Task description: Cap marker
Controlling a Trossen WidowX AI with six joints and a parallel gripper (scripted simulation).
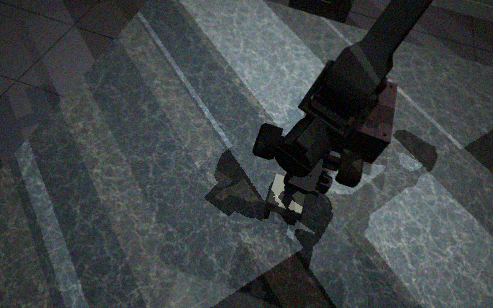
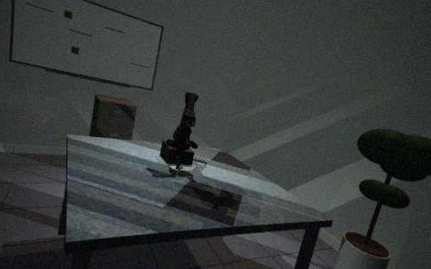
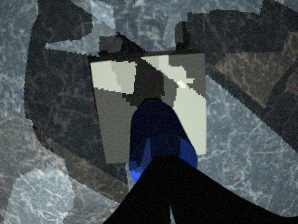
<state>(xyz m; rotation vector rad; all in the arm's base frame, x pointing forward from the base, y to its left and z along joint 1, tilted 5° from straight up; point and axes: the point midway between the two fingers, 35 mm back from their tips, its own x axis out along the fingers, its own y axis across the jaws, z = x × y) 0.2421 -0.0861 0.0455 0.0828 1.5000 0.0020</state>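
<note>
Right now my gripper tip is 20 mm above the blue cap. The rest, counted from my gripper tip: holder block 90 mm below.
</note>
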